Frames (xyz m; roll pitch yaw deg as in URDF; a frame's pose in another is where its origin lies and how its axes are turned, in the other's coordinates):
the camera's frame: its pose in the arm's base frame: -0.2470 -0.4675 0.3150 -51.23 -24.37 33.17
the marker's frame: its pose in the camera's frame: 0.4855 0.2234 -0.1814 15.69 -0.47 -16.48
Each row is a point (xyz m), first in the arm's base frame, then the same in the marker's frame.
Working: the arm's base frame: its pose in the marker's frame: -0.2733 0.2555 0.0157 21.19 41.63 -2.68

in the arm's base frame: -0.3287 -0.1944 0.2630
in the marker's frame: -0.4156 -0.0145 0.3648
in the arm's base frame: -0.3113 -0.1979 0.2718
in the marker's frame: -0.3983 -0.0217 0.3584
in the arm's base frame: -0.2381 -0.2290 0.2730
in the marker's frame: -0.3517 -0.0534 0.3022
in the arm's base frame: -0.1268 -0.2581 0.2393
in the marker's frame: -0.2971 -0.0709 0.1970
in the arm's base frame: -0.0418 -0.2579 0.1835
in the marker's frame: -0.2672 -0.0519 0.1017
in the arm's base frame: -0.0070 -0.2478 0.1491
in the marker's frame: -0.2590 -0.0304 0.0573
